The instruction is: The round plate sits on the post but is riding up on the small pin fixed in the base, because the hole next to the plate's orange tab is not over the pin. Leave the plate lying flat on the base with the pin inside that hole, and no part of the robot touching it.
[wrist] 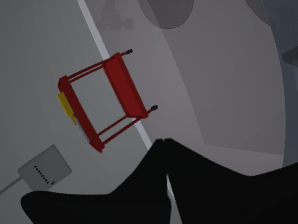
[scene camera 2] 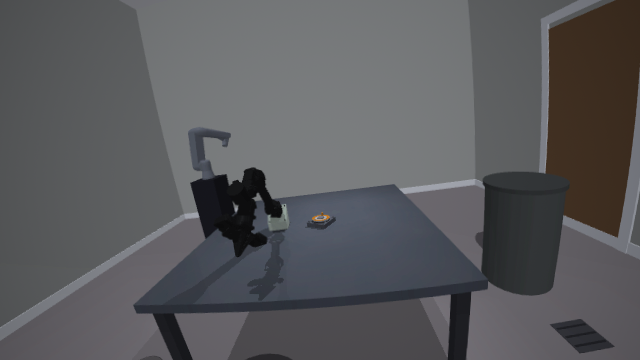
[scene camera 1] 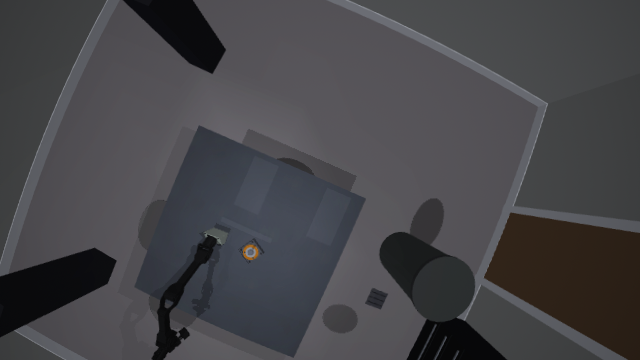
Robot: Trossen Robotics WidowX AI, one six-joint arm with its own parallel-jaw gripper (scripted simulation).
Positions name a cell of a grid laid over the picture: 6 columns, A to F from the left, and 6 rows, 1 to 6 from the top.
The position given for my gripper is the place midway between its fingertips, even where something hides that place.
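Note:
My gripper (scene camera 2: C5), which I can see in the wrist view too (wrist: D4), holds nothing, and it is shut.

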